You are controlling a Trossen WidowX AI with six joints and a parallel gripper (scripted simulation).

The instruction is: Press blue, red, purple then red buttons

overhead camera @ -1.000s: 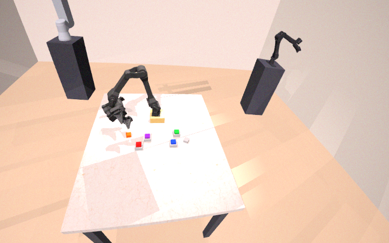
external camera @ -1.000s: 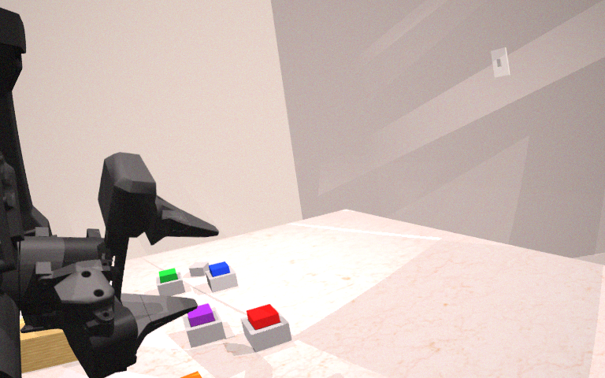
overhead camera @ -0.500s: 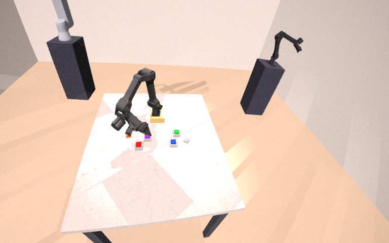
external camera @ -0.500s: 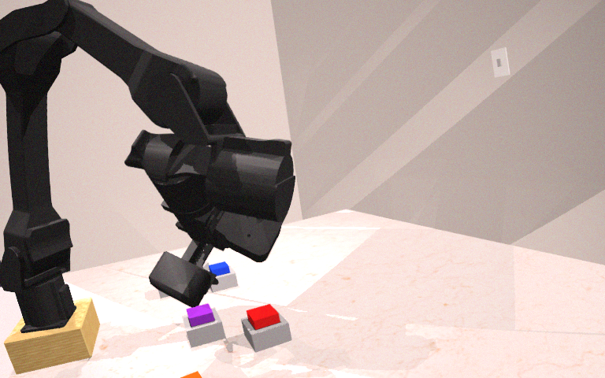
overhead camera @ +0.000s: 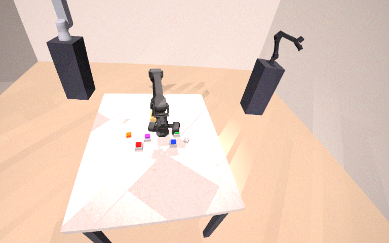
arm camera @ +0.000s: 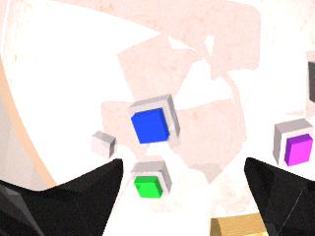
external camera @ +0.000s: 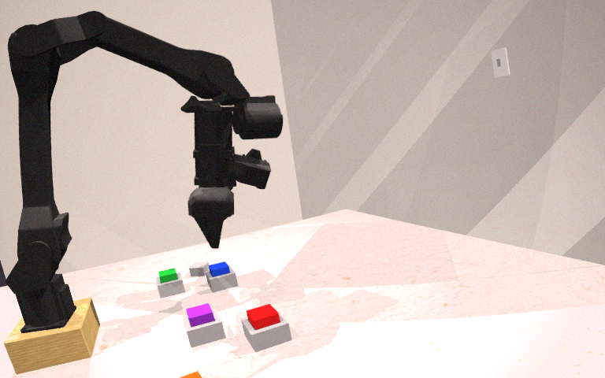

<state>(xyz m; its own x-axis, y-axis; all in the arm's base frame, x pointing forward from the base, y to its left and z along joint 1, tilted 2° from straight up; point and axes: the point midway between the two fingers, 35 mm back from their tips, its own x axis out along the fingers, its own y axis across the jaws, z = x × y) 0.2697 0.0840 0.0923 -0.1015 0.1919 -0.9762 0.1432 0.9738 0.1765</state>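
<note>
Now: gripper tip 10 mm past the blue button, 50 mm to the right of it and 70 mm above it. The rest, counted from my gripper tip: green button (100 mm behind, 70 mm to the left, 70 mm below); then purple button (50 mm behind, 130 mm to the right, 70 mm below); then small grey block (40 mm behind, 140 mm to the left, 90 mm below).
</note>
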